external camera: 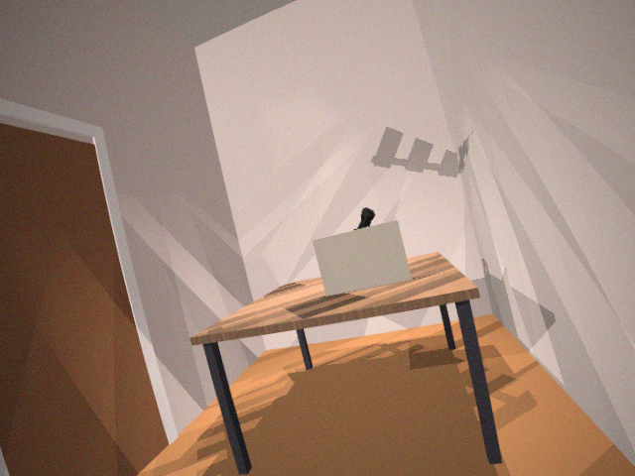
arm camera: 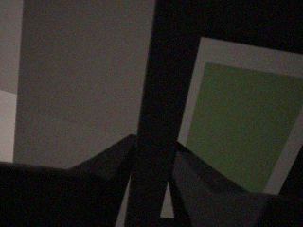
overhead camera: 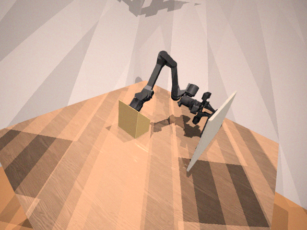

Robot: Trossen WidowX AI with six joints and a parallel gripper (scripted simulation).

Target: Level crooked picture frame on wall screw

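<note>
Right now the picture frame is 50 mm below my gripper tip and 10 mm to the right of it. Also, from my gripper tip: grey wall panel 70 mm below, 10 mm ahead.
</note>
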